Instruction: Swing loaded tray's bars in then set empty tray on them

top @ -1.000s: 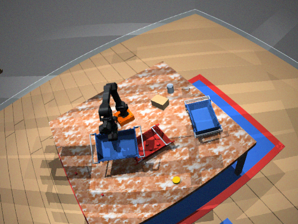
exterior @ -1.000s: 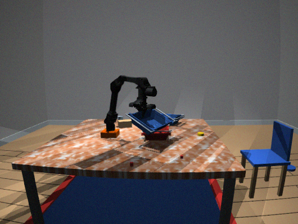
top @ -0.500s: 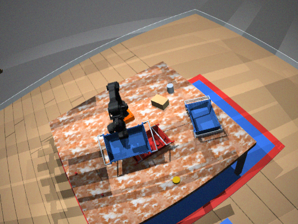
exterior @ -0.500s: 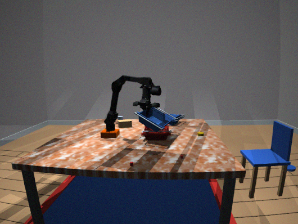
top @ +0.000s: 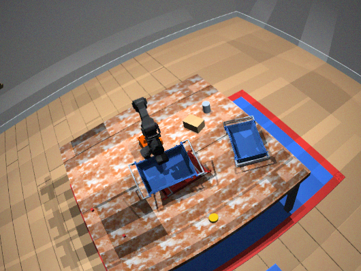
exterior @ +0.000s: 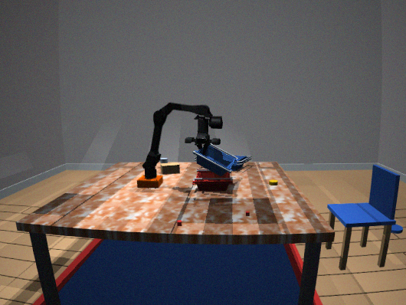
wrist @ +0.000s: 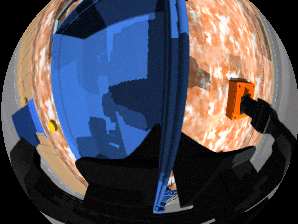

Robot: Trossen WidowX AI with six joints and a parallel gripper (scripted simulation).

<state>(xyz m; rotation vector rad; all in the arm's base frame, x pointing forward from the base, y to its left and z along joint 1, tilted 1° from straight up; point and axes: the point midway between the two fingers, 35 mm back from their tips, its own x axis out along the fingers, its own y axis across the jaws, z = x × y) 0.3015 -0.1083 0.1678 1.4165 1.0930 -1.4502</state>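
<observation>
My gripper tip is now 8 cm short of the blue tray, 3 cm to the left of it and 1 cm above it. From my gripper tip the other things lie so: tan box (19 cm behind, 39 cm to the left, 15 cm below); then grey cylinder (24 cm behind, 55 cm to the left, 14 cm below); then yellow disc (41 cm ahead, 17 cm below).
</observation>
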